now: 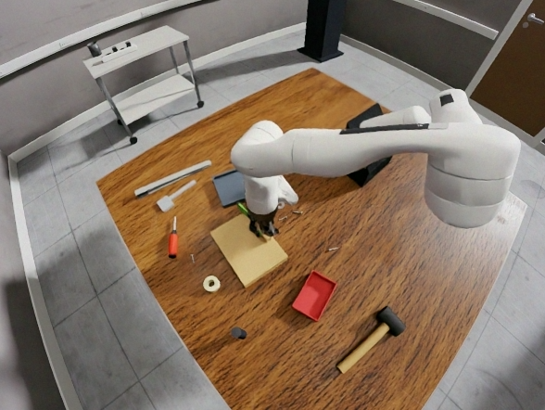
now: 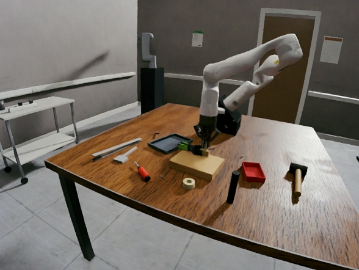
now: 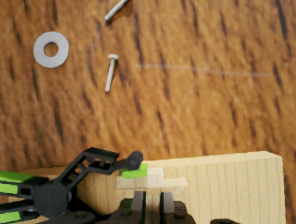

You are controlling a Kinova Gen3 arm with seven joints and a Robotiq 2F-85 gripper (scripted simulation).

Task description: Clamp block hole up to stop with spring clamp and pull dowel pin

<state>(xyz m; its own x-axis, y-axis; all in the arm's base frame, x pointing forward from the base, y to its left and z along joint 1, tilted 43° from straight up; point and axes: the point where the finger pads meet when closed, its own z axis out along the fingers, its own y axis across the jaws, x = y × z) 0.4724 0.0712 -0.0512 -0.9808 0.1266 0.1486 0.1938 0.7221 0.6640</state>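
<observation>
My gripper is now 2 cm above the pale dowel pin. Round my hand: wooden block 4 cm below; bench board 5 cm ahead, 1 cm to the right, 6 cm below; red bin 1 cm ahead, 23 cm to the left, 8 cm below.
</observation>
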